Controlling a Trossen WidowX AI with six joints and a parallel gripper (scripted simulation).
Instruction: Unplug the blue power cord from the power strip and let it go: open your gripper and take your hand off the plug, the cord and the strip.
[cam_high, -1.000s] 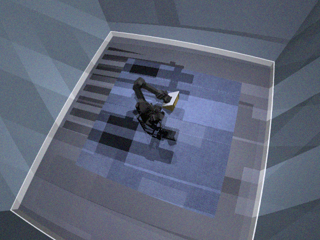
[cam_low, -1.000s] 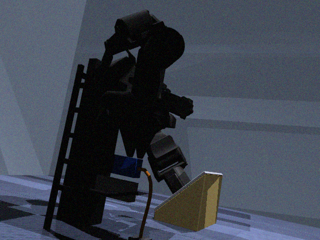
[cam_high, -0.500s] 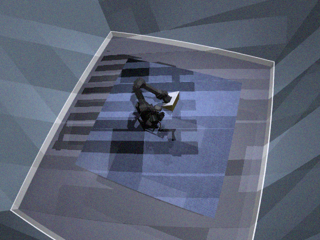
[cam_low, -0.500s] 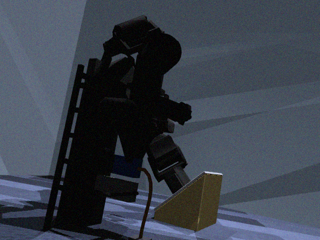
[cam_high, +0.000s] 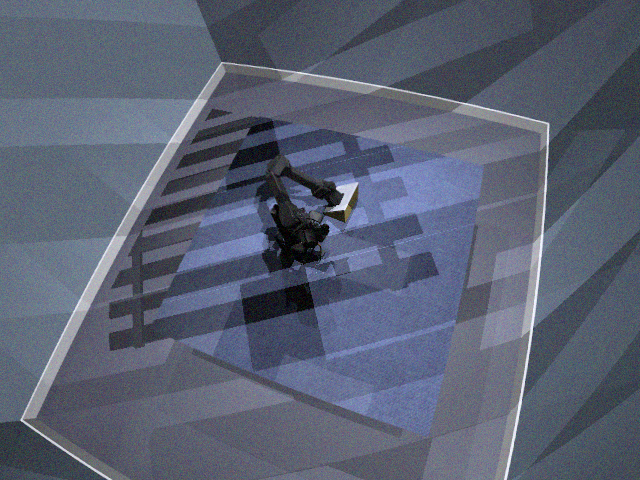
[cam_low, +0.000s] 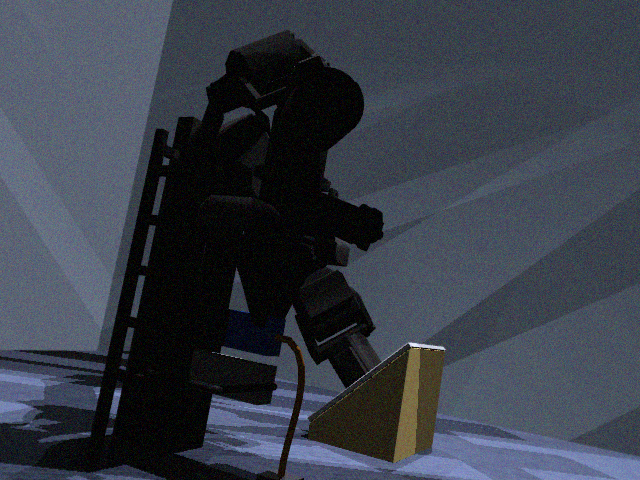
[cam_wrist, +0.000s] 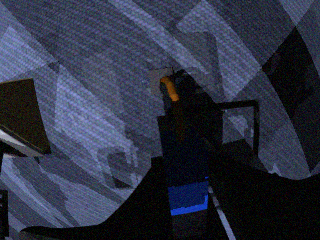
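The blue plug lies 30 mm to the right of my gripper tip.
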